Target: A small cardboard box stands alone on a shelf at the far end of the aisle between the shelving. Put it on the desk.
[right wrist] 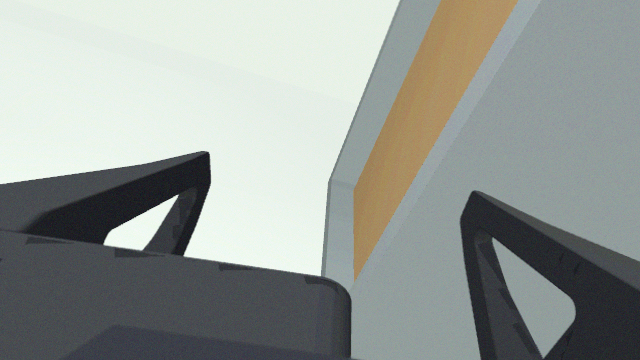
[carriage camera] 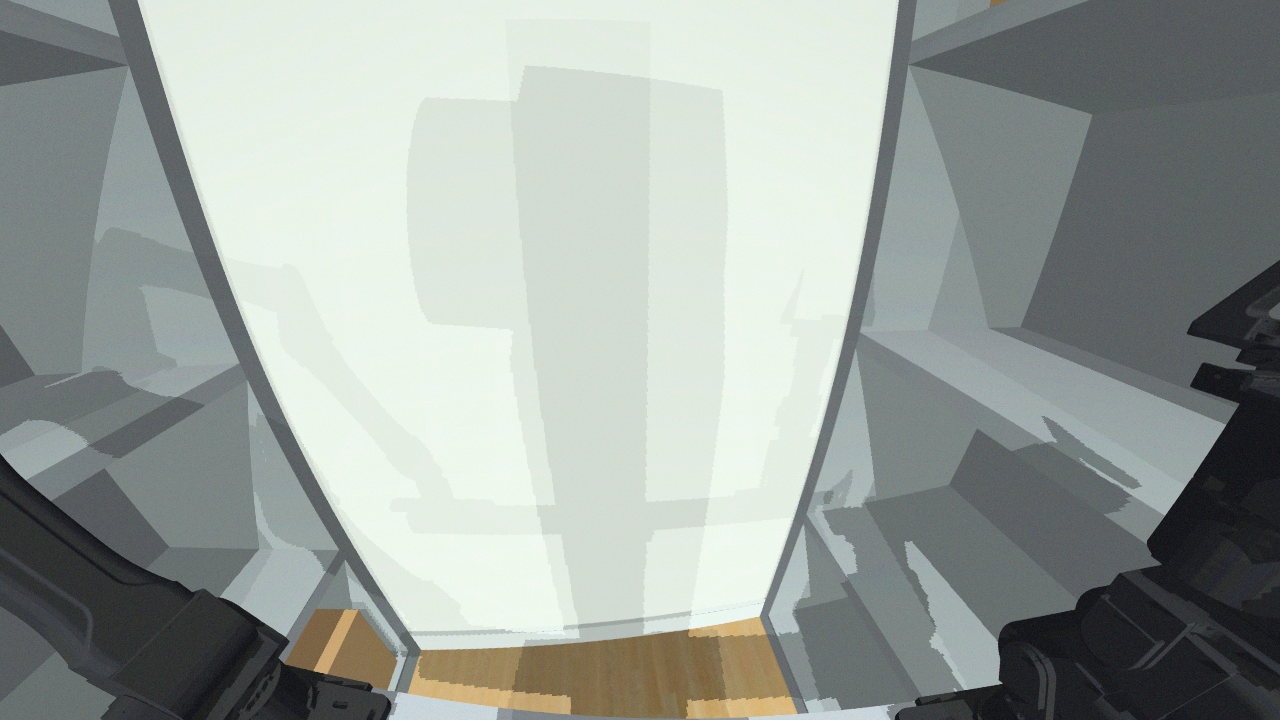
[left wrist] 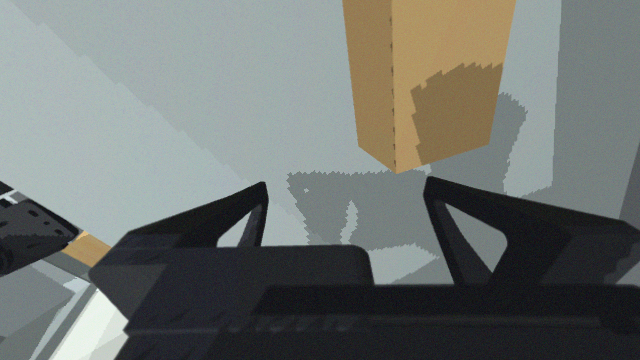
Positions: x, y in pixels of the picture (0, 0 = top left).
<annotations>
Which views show my left gripper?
The left wrist view only.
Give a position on a cardboard box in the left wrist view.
425, 87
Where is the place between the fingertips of my right gripper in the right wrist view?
338, 185
</annotations>
